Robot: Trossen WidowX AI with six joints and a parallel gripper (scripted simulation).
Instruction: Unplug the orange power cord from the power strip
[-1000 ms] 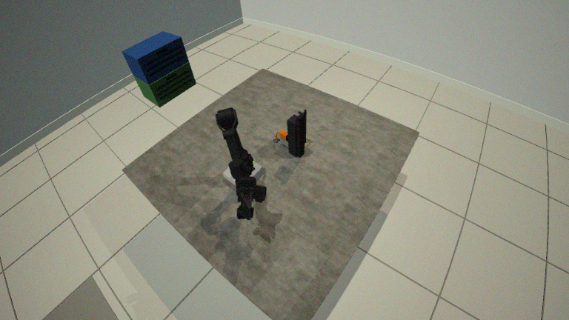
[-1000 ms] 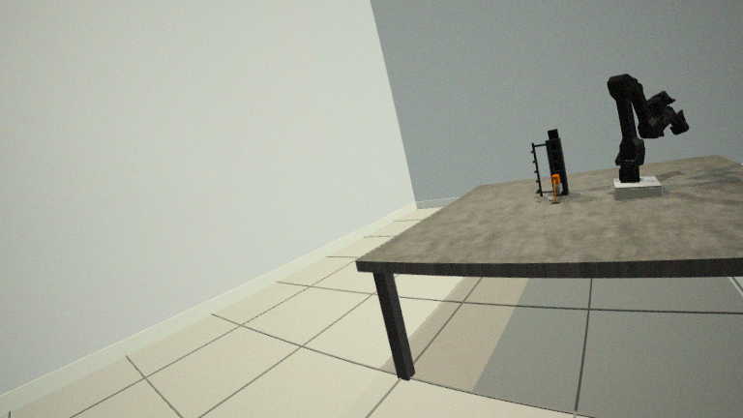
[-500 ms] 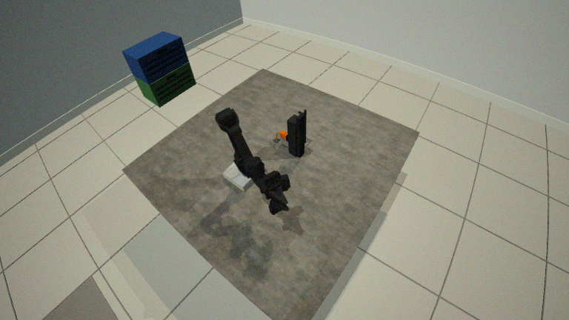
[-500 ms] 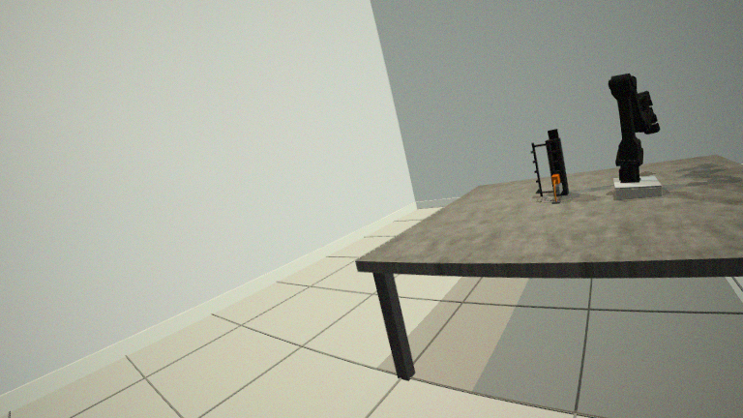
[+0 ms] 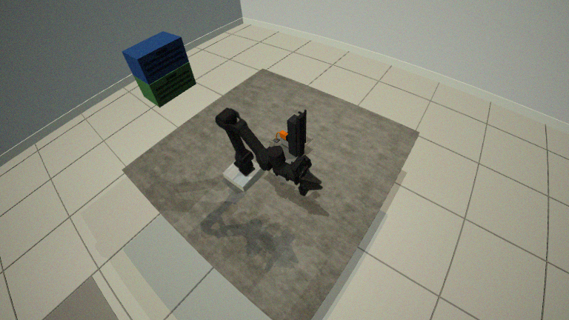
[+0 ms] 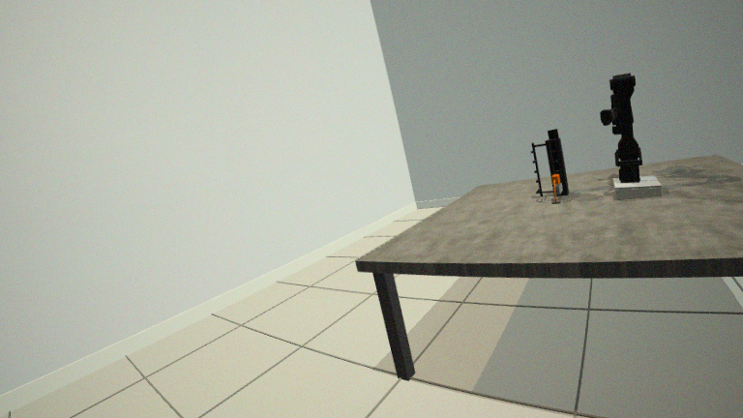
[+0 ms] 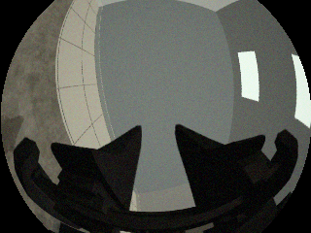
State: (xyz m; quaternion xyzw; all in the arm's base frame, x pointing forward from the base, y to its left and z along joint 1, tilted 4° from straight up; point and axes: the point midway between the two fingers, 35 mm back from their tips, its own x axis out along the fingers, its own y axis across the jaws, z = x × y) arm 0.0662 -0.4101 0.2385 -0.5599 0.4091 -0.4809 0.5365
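The orange plug is 230 mm ahead of my gripper tip, 430 mm to the left of it and 210 mm below it.
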